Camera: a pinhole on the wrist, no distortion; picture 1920 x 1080 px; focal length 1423.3 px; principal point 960.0 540.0 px. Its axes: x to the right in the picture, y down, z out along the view. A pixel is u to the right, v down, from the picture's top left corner.
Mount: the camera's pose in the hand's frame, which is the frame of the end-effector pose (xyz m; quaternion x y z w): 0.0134 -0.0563 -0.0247 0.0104 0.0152 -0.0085 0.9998
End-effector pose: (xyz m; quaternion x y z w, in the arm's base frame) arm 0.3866 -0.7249 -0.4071 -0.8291 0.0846 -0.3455 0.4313
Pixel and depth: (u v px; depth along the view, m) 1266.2 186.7 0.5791
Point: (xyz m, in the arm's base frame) 0.8205 -0.3010 -0.3779
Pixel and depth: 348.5 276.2 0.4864
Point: 0.5272 -0.2450 -0.5611
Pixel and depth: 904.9 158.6 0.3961
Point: 0.6044 -0.3813 -0.4149
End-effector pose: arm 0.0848 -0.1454 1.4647 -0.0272 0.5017 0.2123 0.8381
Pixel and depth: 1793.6 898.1 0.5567
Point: 0.6401 0.1685 1.4299
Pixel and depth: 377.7 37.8 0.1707
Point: 0.2309 -0.2327 1.5620
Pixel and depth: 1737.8 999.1 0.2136
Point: 0.2932 -0.0463 1.4407
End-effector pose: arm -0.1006 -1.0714 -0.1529 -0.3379 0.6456 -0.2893 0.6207
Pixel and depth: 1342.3 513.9 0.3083
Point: 0.1846 -1.1845 -0.1788
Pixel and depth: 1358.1 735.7 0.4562
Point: 0.3269 -1.1789 -0.2697
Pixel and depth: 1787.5 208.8 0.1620
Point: 0.0401 -1.2140 -0.1504
